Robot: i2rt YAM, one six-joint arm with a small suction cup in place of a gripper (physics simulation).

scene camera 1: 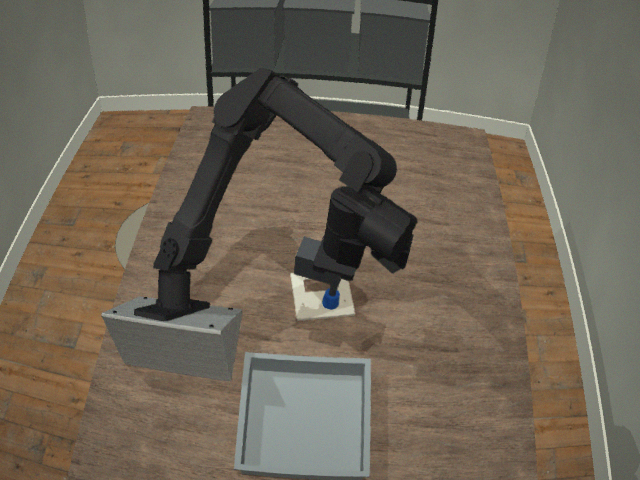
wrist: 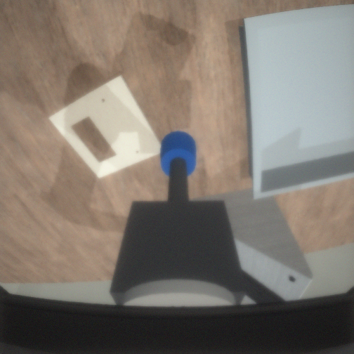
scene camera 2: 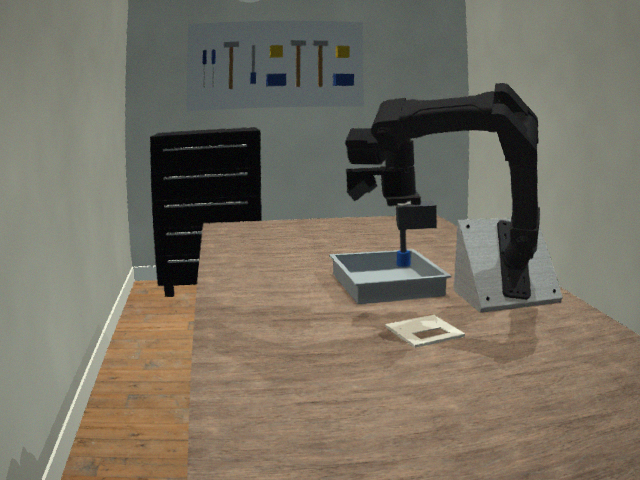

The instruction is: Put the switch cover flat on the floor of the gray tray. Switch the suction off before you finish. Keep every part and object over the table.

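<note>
A gray tray is in my sight, and so is a switch cover, together with my own suction cup.
</note>
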